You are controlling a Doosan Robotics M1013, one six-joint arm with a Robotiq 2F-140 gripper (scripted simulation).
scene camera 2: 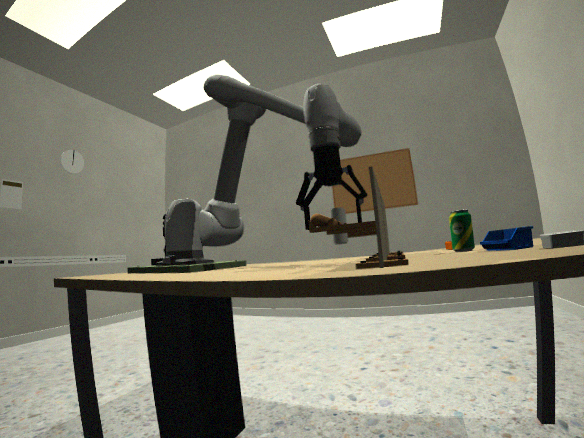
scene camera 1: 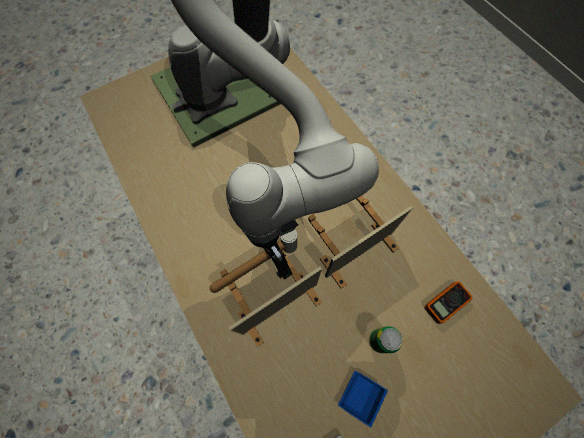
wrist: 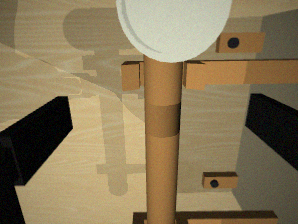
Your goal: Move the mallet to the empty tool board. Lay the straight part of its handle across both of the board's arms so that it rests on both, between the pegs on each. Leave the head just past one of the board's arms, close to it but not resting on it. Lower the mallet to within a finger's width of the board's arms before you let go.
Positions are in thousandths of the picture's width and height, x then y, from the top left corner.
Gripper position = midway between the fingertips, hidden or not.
Observation:
I see my gripper (scene camera 2: 571,517), a mallet (scene camera 1: 393,636), a blue bin (scene camera 2: 891,545), a tool board (scene camera 1: 521,650) and a tool board (scene camera 1: 655,526).
The mallet also shows in the wrist view (wrist: 555,185). My gripper also shows in the wrist view (wrist: 535,498). The wrist view misses the blue bin: it is out of frame.

